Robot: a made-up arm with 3 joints.
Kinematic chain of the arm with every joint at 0, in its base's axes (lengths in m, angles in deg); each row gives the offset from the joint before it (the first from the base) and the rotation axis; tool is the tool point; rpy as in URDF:
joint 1: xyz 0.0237 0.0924 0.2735 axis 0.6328 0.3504 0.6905
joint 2: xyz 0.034 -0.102 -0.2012 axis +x
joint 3: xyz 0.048 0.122 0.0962 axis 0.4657 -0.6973 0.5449
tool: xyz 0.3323 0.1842 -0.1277 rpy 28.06 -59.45 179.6
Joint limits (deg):
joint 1: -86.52..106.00
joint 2: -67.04..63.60
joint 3: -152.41..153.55
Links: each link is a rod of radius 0.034 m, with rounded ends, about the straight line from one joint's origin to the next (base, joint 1, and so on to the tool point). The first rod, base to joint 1, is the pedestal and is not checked.
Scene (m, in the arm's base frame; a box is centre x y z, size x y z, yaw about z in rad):
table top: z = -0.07
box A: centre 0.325 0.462 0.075 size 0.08 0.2 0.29 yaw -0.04
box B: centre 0.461 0.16 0.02 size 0.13 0.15 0.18 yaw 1
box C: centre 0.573 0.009 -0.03 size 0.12 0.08 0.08 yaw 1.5
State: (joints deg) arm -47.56 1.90 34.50
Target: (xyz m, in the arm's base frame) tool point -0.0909 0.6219 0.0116
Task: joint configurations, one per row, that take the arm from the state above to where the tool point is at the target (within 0.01 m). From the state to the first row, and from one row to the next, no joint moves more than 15 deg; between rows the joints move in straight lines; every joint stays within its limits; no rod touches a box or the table.
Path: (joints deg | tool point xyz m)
1: -33.34 5.19 40.71 | 0.4355 0.2566 0.2990
2: -19.11 8.47 46.92 | 0.3694 0.3279 0.3485
3: -4.89 11.76 53.14 | 0.2994 0.3562 0.4136
4: 9.33 15.04 59.35 | 0.2392 0.3415 0.4812
5: 13.03 1.84 62.15 | 0.1987 0.4288 0.4230
6: 16.73 -11.36 64.96 | 0.1488 0.5029 0.3540
7: 20.43 -24.56 67.76 | 0.0918 0.5610 0.2760
8: 24.12 -37.76 70.56 | 0.0306 0.6009 0.1913
9: 27.82 -50.96 73.37 | -0.0316 0.6213 0.1023
10: 31.52 -64.16 76.17 | -0.0909 0.6219 0.0116

